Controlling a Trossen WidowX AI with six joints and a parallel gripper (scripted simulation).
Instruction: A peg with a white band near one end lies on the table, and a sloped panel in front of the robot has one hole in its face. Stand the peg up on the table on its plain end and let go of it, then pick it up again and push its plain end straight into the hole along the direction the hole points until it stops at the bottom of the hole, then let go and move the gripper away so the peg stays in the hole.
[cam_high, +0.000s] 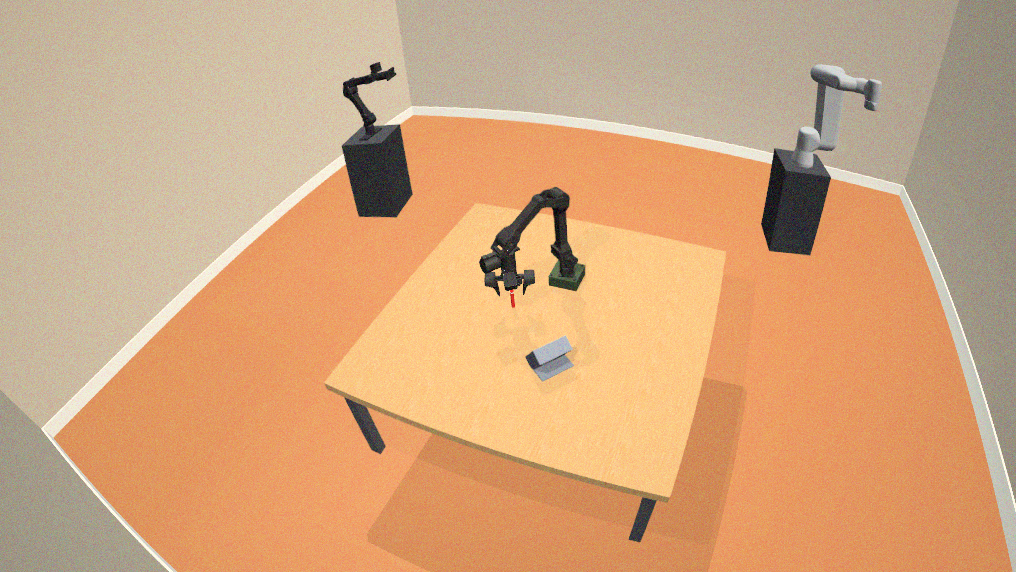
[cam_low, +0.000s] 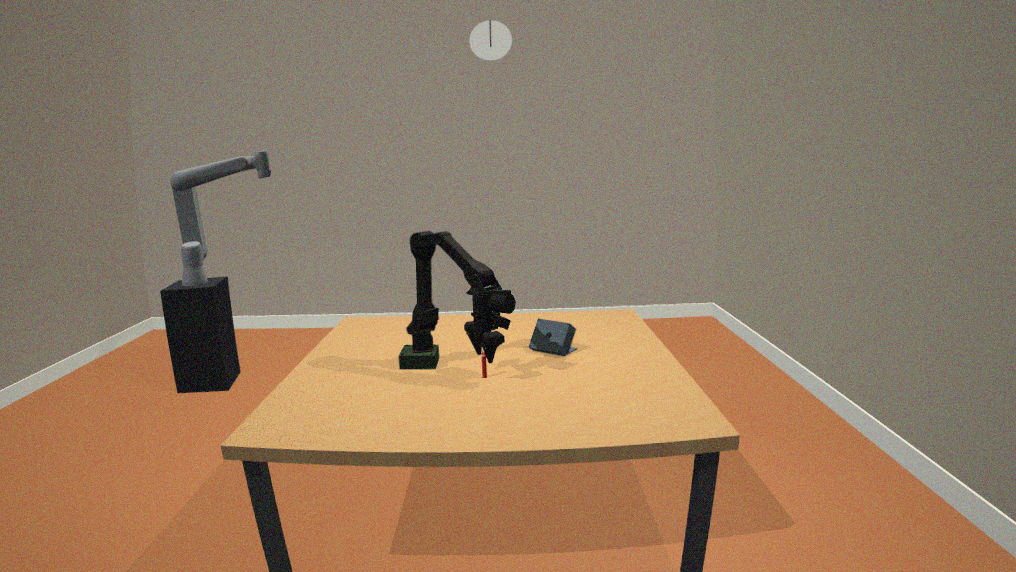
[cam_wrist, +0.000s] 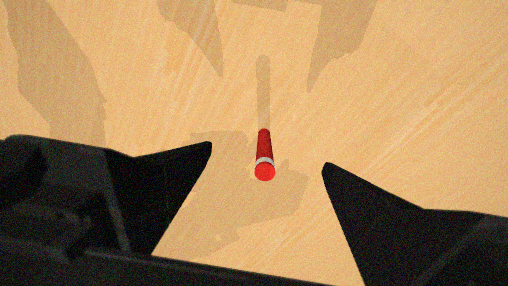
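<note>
Right now my gripper tip is right at the red peg. The rest, counted from my gripper tip: grey sloped panel 270 mm ahead, 190 mm to the left, 10 mm below.
</note>
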